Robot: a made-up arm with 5 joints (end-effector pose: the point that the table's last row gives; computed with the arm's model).
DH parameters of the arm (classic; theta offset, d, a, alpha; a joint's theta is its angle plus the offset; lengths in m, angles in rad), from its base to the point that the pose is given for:
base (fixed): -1.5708 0.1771 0 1.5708
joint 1: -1.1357 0 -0.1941 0
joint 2: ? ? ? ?
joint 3: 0 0.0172 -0.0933 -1.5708
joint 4: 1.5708 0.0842 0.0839 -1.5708
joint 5: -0.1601 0 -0.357 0
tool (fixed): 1.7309 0.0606 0 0
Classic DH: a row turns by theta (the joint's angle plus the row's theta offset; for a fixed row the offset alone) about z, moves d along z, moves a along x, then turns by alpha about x.
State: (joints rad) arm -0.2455 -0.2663 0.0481 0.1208 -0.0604
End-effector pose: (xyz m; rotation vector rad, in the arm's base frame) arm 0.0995 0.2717 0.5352 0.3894 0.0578 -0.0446
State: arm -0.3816 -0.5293 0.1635 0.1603 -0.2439
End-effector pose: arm 0.1738 0.1648 0.5904 0.7263 0.2341 -0.1465
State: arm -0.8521 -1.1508 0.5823 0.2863 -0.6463
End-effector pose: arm 0.3026 -0.0693 0.5691 1.4604 0.7704 0.1101
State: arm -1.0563 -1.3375 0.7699 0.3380 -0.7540
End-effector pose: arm 0.3161 -0.1290 0.5585 1.6585 0.8487 0.3869
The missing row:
joint 2: -0.4351 -0.0998 0.0909 1.5708
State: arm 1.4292 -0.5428 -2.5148 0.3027 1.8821
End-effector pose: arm 0.3411 -0.2647 -0.1225 2.5202 1.1939 -1.1055
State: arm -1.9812 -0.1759 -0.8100 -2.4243 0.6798
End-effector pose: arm -0.2226 0.0335 0.1014 -1.2141 1.3940 0.3553
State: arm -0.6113 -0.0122 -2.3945 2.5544 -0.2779
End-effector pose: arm 0.1115 -0.1667 0.2982 -0.8976 -0.0744 -2.8490
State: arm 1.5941 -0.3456 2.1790 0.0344 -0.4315
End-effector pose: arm 0.1544 -0.0077 -0.2136 -1.1586 1.7711 -1.5577
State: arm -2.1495 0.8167 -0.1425 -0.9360 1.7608
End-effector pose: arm -0.3443 -0.1146 0.0403 1.3998 -1.9886 0.8479
